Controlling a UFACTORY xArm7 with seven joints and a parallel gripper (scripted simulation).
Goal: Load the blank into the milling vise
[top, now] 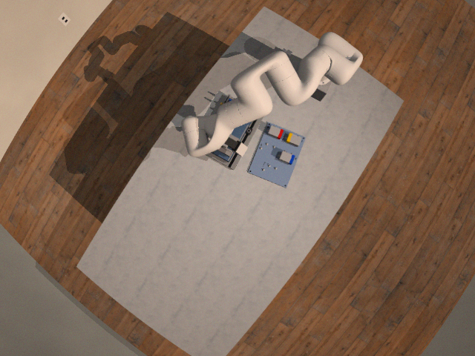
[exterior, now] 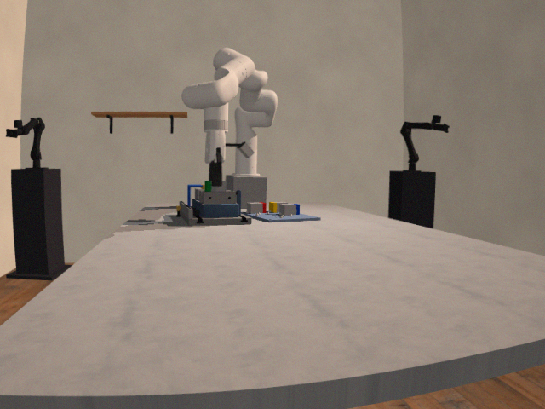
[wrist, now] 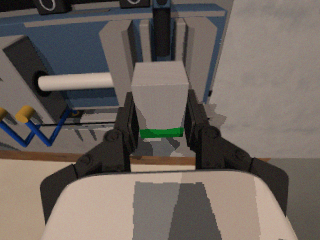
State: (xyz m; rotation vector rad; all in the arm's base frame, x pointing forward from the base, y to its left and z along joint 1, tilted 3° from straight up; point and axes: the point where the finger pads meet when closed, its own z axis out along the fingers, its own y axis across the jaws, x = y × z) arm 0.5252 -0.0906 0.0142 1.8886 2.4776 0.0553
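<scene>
My hand is 2 cm above the green-ended blank. Round my hand: milling vise (7 cm behind, 1 cm to the right, 9 cm below); then fixed jaw (3 cm ahead, 1 cm to the left, 5 cm below); then work stop rod (1 cm behind, 5 cm to the left, 4 cm below).
</scene>
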